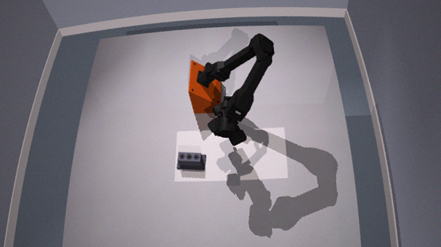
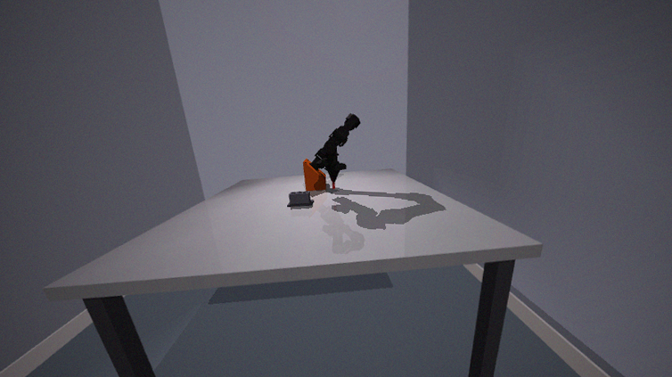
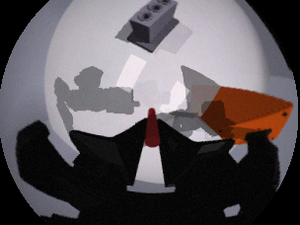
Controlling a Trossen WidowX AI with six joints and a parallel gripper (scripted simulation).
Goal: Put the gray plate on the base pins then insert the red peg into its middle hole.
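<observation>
Now: the gray plate 16 cm to the right of my gripper tip, 11 cm ahead of it and 3 cm below it. From my gripper tip the other things lie so: red peg (right at my gripper tip).
</observation>
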